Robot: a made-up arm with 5 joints.
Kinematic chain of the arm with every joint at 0, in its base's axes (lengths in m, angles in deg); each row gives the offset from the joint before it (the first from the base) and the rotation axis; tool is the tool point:
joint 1: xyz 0 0 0.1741 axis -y
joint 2: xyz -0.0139 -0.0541 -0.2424 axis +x
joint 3: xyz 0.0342 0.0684 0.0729 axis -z
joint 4: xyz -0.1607 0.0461 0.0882 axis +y
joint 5: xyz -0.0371 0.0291 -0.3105 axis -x
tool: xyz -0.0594 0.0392 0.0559
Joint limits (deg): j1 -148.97..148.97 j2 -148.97..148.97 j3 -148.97..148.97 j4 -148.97..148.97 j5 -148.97..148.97
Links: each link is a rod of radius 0.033 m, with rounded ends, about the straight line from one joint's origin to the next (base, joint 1, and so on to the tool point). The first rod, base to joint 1, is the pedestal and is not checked.
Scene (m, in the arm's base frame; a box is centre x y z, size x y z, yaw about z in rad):
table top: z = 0
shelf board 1: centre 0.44 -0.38 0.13 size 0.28 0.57 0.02 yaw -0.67
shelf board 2: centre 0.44 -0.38 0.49 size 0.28 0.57 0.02 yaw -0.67
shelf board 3: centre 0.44 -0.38 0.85 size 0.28 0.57 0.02 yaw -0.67
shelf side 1: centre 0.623 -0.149 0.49 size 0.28 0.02 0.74 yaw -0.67
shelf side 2: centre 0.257 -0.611 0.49 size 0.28 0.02 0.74 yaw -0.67
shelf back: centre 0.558 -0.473 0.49 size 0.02 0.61 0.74 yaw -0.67
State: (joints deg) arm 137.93 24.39 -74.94 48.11 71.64
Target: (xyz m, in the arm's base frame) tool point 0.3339 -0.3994 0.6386
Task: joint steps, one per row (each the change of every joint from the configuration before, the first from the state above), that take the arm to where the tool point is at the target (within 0.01 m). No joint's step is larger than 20 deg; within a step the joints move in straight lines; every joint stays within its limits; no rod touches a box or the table.
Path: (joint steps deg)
1: 2.76 -17.58 -1.28 -13.53 -13.26
2: 2.76 -17.57 -1.28 -13.53 -13.26
3: 2.76 -17.58 -1.28 -13.54 -13.26
4: 2.76 -17.57 -1.28 -13.53 -13.27
5: 0.00 18.80 -9.83 6.87 12.58
6: 0.00 18.80 -9.83 6.88 12.58
7: 0.00 18.80 -9.83 6.87 12.58
8: 0.00 18.80 -9.83 6.87 12.58
9: 0.00 9.39 7.40 15.20 6.14
10: 0.00 9.38 7.39 15.19 6.13
11: 0.00 9.39 7.40 15.20 6.13

